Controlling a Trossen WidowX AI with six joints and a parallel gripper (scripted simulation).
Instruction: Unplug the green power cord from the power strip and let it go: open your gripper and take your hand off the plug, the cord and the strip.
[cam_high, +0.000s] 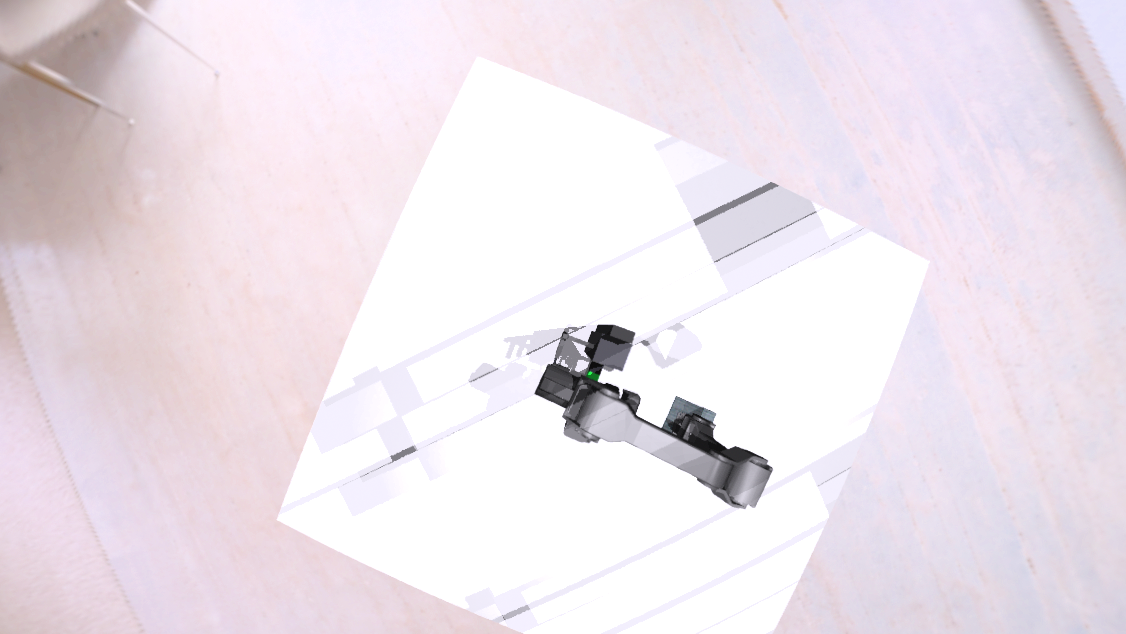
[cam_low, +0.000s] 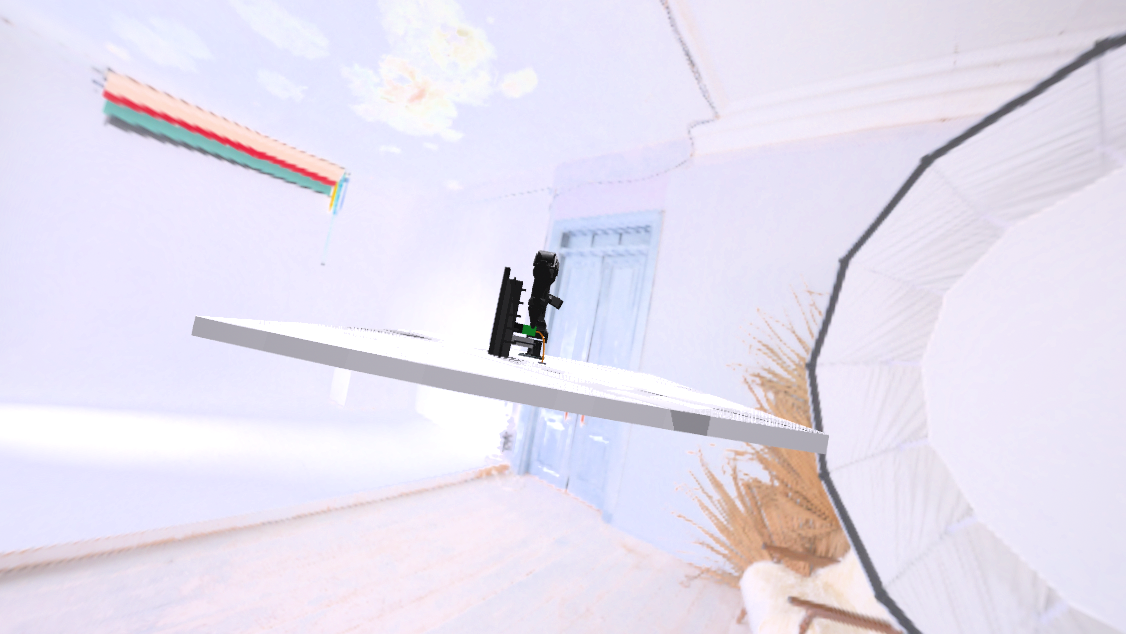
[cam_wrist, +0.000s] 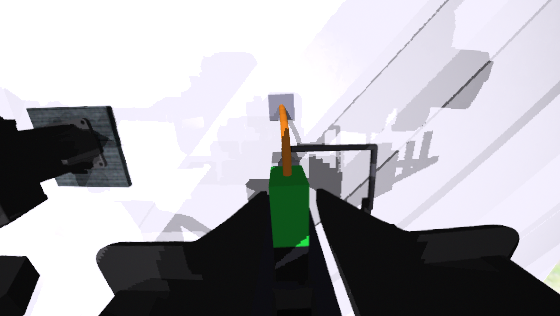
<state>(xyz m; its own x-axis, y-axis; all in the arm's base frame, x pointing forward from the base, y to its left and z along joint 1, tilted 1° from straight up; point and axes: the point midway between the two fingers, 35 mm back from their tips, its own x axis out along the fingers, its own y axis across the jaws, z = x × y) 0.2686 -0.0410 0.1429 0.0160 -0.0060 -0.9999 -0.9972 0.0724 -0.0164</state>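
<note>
The green plug is 30 mm to the right of my gripper tip. Round my gripper tip: black power strip: 10 mm behind, 100 mm to the right, 20 mm above.
</note>
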